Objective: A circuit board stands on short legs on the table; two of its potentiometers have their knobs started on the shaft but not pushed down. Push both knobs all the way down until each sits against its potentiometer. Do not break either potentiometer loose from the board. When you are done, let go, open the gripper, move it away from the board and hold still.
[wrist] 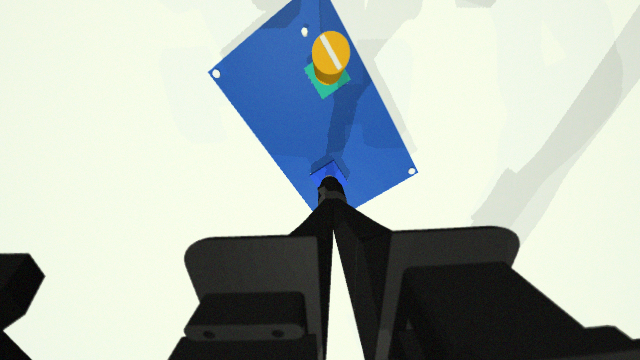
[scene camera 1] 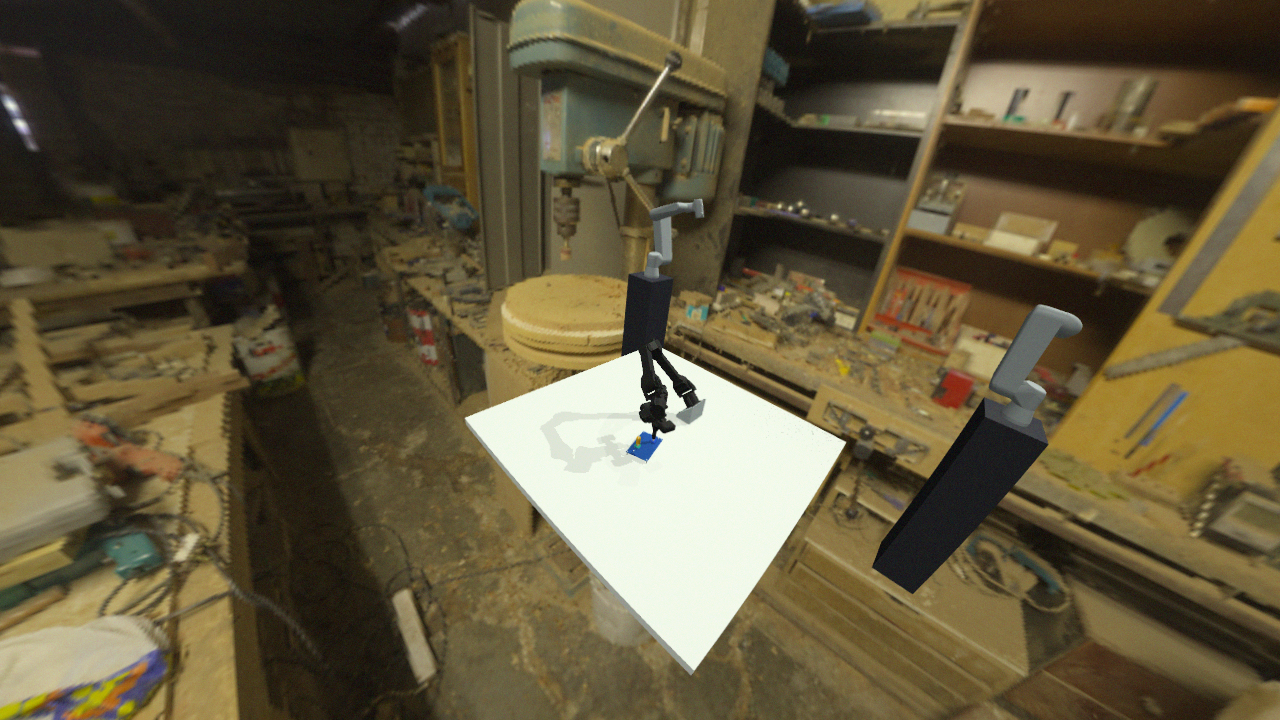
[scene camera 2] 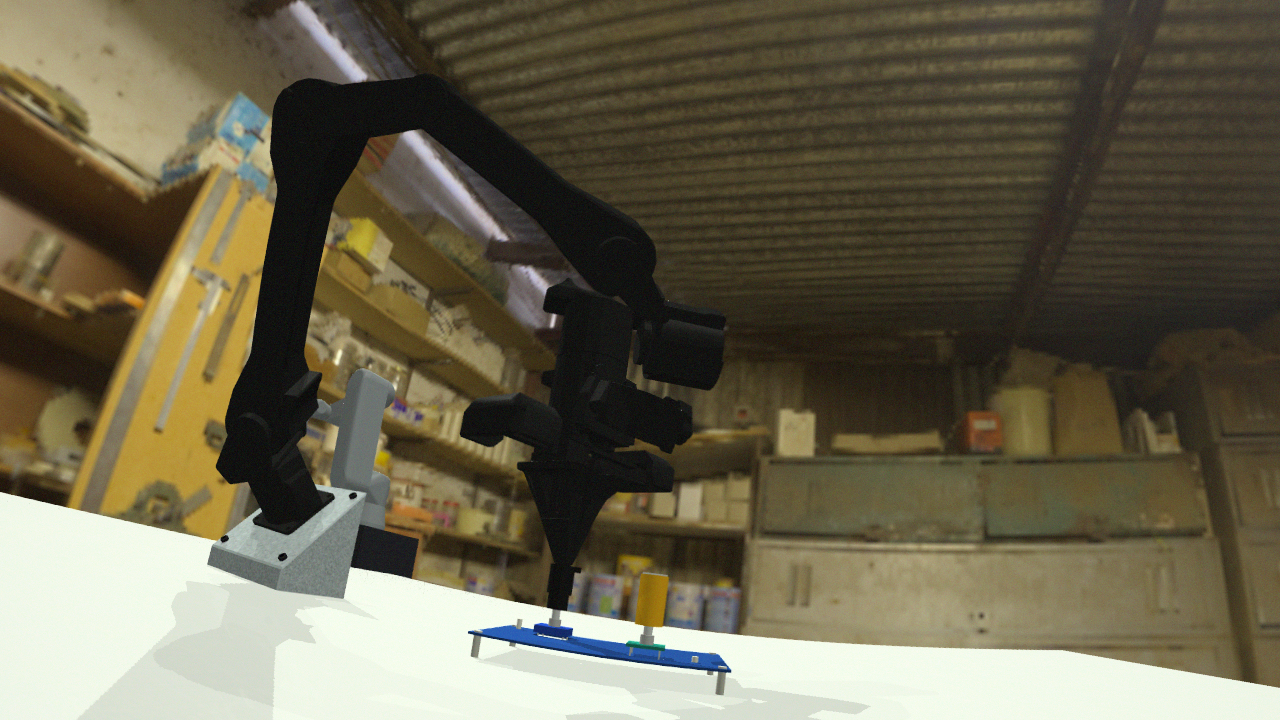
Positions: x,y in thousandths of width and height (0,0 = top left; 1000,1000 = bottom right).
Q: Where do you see a black knob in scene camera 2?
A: At 439,802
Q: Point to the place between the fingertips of the gripper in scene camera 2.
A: At 440,785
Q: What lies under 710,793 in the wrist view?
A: The gripper.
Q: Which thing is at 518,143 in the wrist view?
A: A yellow knob.
